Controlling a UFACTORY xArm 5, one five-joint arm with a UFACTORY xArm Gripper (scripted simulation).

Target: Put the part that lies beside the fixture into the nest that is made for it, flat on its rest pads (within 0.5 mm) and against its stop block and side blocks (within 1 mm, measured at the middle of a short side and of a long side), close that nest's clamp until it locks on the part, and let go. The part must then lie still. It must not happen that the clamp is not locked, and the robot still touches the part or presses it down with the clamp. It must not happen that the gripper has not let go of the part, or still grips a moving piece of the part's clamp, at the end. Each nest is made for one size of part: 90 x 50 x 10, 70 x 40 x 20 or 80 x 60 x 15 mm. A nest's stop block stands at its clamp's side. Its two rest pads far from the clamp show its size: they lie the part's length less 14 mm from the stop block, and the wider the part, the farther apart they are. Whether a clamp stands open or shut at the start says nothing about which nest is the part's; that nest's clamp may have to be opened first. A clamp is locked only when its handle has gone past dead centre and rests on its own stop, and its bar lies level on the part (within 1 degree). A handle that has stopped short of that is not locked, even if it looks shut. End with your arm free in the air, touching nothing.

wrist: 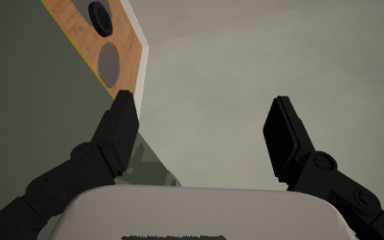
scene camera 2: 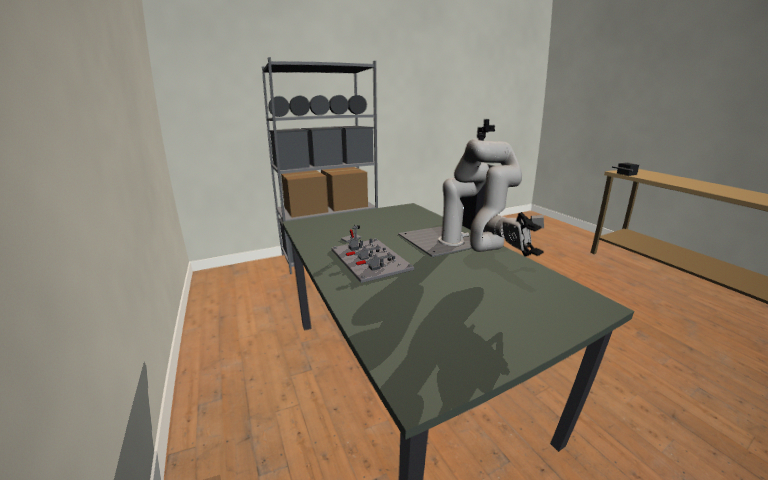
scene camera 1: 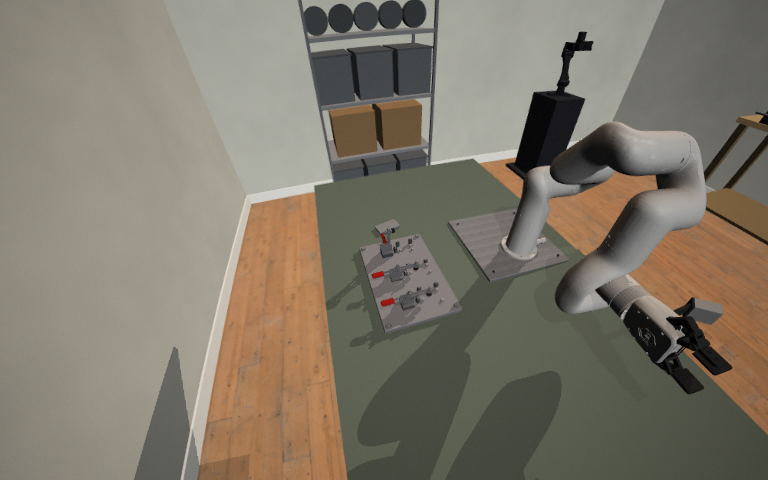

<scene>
gripper: wrist 202, 110; scene camera 2; scene camera 1
same spot on grey fixture plate: (scene camera 2: 392, 268) = (scene camera 1: 431, 308)
same spot on gripper: (scene camera 2: 530, 225) = (scene camera 1: 706, 356)
</scene>
